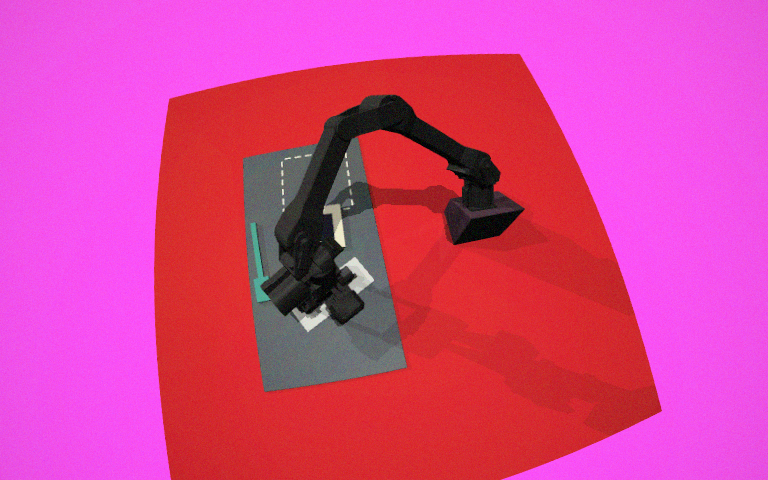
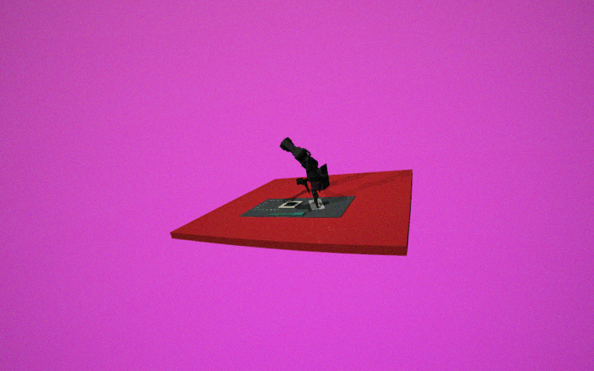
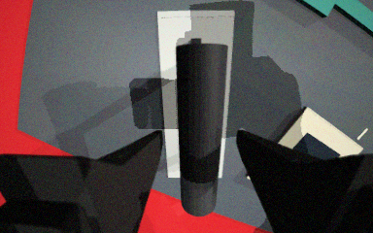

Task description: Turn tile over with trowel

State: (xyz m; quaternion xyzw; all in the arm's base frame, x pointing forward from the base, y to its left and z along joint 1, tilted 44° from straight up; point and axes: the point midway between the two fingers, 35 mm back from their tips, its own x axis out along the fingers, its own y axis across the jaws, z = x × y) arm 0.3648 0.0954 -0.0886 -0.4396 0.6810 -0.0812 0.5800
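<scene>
My gripper tip is now 110 mm to the left of the grey mat, 90 mm above it and 40 mm short of it. The rest, counted from my gripper tip: teal trowel: 170 mm ahead, 80 mm to the right, 70 mm below; then tile: 170 mm to the right, 70 mm below, 10 mm ahead.
</scene>
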